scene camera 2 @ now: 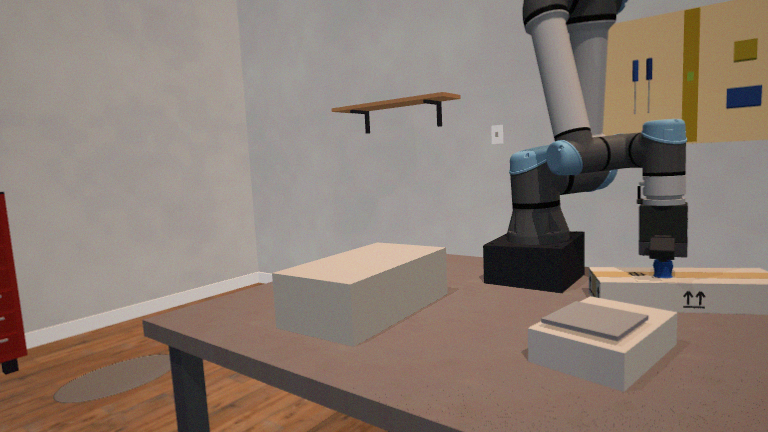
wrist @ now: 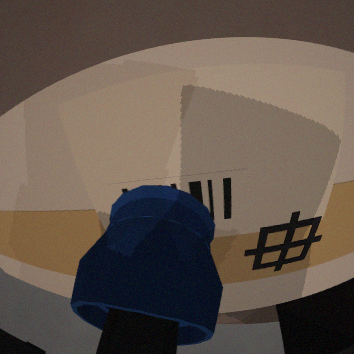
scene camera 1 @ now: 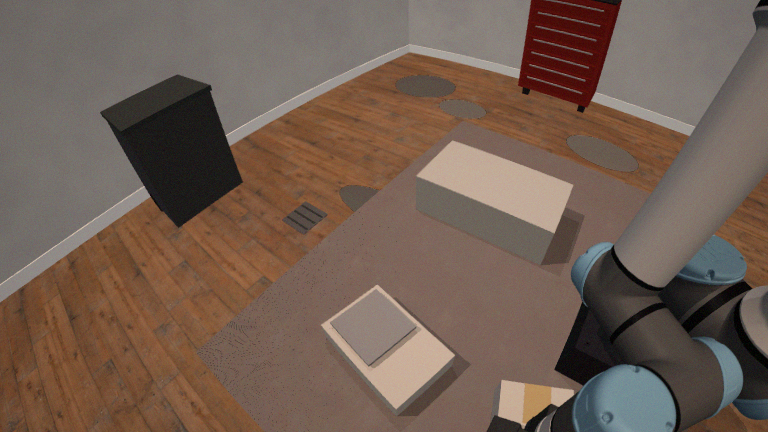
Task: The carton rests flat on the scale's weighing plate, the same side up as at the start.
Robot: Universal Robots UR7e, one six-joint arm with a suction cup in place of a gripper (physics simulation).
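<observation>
The long white carton lies level behind and to the right of the scale in scene view 2, tape and label side up, double arrows on its side pointing up. It is on or very close to the table; its underside is partly hidden. My suction cup is pressed on its top, over the tape and partly over the barcode. In scene view 1 the arm hides the cup. The scale is a low pale box with a grey weighing plate; the carton is off the plate.
A large pale block stands on the brown table, apart from the scale. The arm's black base block stands between the block and the carton in scene view 2. A red drawer cabinet stands on the floor.
</observation>
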